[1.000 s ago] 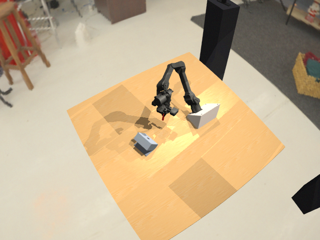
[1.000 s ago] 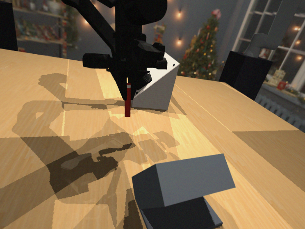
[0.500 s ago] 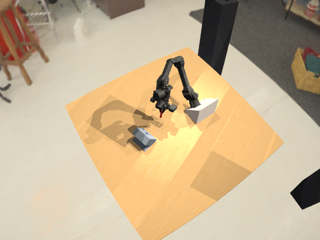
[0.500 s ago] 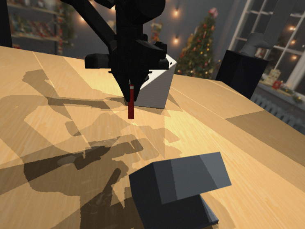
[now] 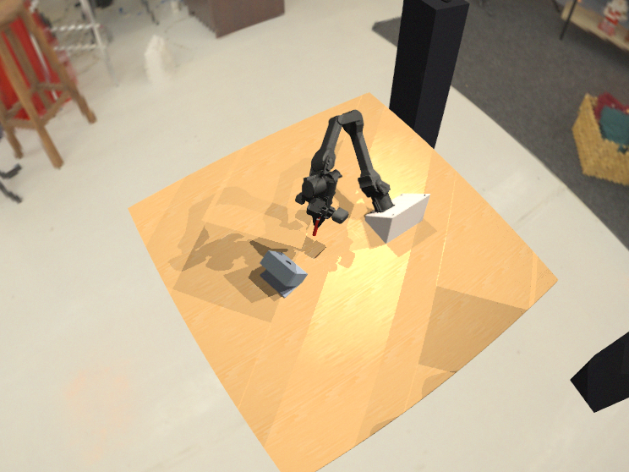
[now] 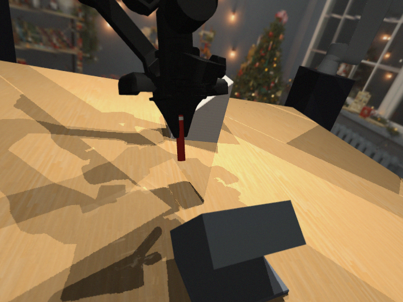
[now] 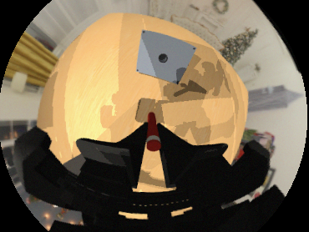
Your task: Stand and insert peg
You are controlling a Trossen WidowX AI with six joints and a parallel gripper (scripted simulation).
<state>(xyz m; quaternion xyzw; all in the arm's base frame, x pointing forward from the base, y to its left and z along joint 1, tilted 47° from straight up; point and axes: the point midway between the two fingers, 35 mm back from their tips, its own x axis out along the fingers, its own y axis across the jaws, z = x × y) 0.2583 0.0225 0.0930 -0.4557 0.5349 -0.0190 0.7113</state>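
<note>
Now: gripper tip 17 cm short of the grey sloped panel, 6 cm to the right of it and 5 cm above it. Round my gripper tip: red peg (1 cm behind, 1 cm above).
</note>
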